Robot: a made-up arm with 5 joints.
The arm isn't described. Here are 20 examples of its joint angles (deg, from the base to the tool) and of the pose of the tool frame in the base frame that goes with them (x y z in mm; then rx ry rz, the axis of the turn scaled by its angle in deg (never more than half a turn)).
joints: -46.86 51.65 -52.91 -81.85 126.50
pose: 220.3 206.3 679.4 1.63 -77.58 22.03
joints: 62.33 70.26 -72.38 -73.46 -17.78
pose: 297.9 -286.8 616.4 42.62 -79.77 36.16
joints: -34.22 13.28 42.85 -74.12 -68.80
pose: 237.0 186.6 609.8 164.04 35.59 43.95
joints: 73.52 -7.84 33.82 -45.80 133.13
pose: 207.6 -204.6 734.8 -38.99 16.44 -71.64
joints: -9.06 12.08 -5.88 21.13 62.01
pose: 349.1 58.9 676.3 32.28 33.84 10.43
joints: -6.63 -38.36 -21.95 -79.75 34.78
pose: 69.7 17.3 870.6 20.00 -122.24 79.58
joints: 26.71 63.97 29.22 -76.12 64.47
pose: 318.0 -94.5 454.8 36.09 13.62 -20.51
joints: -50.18 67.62 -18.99 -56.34 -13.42
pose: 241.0 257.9 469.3 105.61 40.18 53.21
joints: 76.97 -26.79 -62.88 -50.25 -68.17
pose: 170.1 19.6 894.7 15.15 -38.86 99.95
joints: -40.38 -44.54 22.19 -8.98 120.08
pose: 117.0 76.4 825.0 -17.03 -30.14 38.58
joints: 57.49 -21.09 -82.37 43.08 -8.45
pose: 161.4 -29.2 870.5 50.77 -75.27 20.88
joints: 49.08 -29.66 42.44 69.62 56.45
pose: 195.1 -85.9 663.0 73.73 62.26 -56.95
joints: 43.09 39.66 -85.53 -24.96 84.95
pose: 291.0 -154.3 782.5 -20.53 -61.19 -24.88
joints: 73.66 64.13 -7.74 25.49 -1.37
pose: 207.1 -230.7 431.7 123.53 -5.16 -104.49
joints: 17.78 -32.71 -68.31 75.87 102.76
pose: 106.1 21.6 879.5 -11.76 -15.76 -11.86
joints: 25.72 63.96 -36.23 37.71 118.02
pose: 407.3 -116.4 494.3 -0.15 74.64 -2.82
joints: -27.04 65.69 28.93 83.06 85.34
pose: 178.7 72.2 444.9 28.01 -175.25 15.87
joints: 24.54 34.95 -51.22 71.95 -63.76
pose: 368.7 -56.5 633.2 150.10 -26.68 -71.49
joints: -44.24 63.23 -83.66 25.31 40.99
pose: 294.5 237.3 610.6 49.21 28.18 49.25
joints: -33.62 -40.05 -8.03 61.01 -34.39
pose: 116.4 83.0 772.5 124.27 39.23 15.66
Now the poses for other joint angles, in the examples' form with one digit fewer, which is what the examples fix.
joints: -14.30 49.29 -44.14 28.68 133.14
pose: 405 122 610 -40.9 37.7 29.7
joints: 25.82 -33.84 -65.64 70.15 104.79
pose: 109 21 883 -15.9 -18.4 -20.7
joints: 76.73 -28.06 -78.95 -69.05 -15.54
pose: 130 74 866 -55.5 -56.0 89.2
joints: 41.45 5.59 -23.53 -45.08 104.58
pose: 273 -121 813 -31.7 -47.9 -36.6
